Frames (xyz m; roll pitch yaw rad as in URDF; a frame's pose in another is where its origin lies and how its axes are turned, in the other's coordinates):
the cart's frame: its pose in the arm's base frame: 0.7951 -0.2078 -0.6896 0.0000 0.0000 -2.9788
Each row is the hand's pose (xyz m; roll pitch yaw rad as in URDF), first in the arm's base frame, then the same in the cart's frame.
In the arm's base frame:
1: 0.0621 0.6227 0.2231 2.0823 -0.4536 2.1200
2: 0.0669 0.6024 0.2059 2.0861 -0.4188 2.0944
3: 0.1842 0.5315 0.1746 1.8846 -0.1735 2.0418
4: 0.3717 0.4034 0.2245 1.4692 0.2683 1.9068
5: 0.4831 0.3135 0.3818 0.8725 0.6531 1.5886
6: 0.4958 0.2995 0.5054 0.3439 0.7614 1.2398
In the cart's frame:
1: 0.5887 -0.9383 0.9127 2.0823 -0.4536 -1.1844
2: 0.5873 -0.9175 0.8955 2.0861 -0.4188 -1.2100
3: 0.4830 -0.8285 0.8642 1.8846 -0.1735 -1.2626
4: 0.3187 -0.6717 0.9141 1.4692 0.2683 -1.3976
5: 0.2234 -0.5650 1.0714 0.8725 0.6531 -1.7158
6: 0.2131 -0.5491 1.1950 0.3439 0.7614 -2.0646

